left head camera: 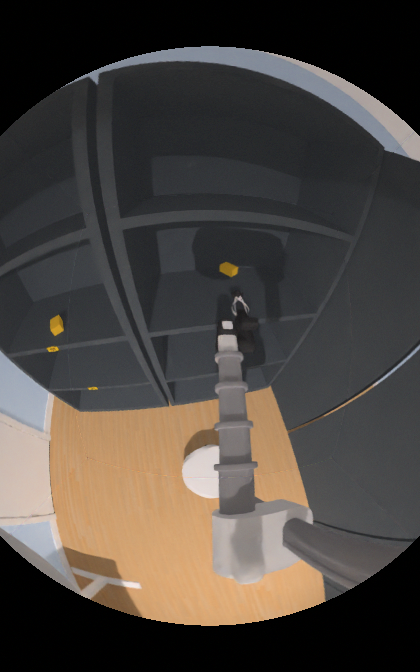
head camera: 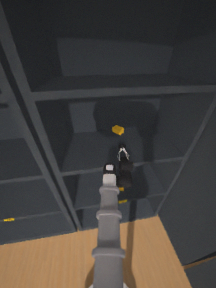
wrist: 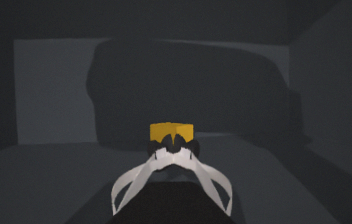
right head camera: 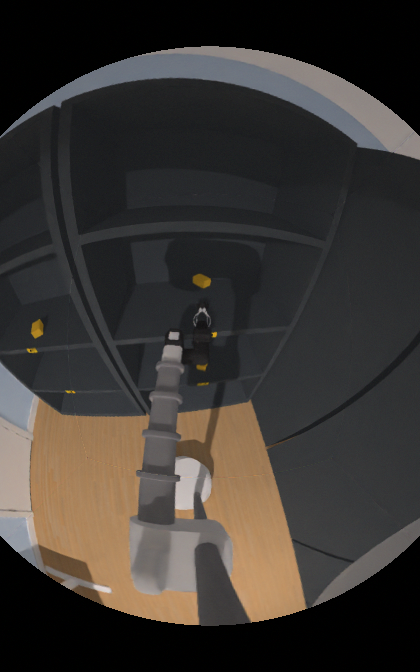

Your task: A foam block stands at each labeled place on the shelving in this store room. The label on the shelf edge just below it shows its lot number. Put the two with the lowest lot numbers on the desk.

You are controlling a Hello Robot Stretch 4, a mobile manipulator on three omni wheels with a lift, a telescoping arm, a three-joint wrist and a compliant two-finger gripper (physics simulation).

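Frame: origin at the robot's base, x ahead, y left, z up, level; centimetres.
Where they show: gripper, fingertip midpoint: (head camera: pixel 121 144) (wrist: pixel 173 145).
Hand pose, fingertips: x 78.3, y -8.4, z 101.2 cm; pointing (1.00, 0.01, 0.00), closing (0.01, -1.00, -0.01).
After its pixels a point has its place.
A yellow foam block (head camera: pixel 118 130) @[y -7.3, x 100.3, z 100.1 cm] (left head camera: pixel 228 269) (right head camera: pixel 201 281) (wrist: pixel 160 131) @[y -4.7, x 102.3, z 99.4 cm] stands on the middle shelf of the right bay. My gripper (head camera: pixel 122 147) @[y -8.4, x 78.3, z 101.2 cm] (left head camera: pixel 237 295) (right head camera: pixel 202 306) (wrist: pixel 173 145) @[y -8.4, x 78.3, z 101.2 cm] is shut and empty in front of it, with a gap of shelf between them in the head views. The label below this block (right head camera: pixel 214 334) is mostly hidden by the wrist. A second block (head camera: pixel 121 189) @[y -11.0, x 73.4, z 52.7 cm] (right head camera: pixel 201 367) shows partly on the shelf below, above its label (head camera: pixel 123 201) @[y -12.3, x 63.6, z 49.5 cm] (right head camera: pixel 202 384). A third block (left head camera: pixel 56 325) (right head camera: pixel 37 328) stands in the left bay. Lot numbers are unreadable. The desk does not show.
Shelf uprights (head camera: pixel 56 182) @[y 36.3, x 58.4, z 83.4 cm] (left head camera: pixel 118 260) separate the bays. A shelf board (head camera: pixel 150 91) @[y -17.6, x 65.2, z 140.1 cm] (left head camera: pixel 225 216) runs above the gripper. A dark panel (left head camera: pixel 370 280) (right head camera: pixel 350 310) stands at the right. Two labels (left head camera: pixel 52 349) (left head camera: pixel 93 388) are on the left bay's edges. A white round object (left head camera: pixel 201 471) is on the floor.
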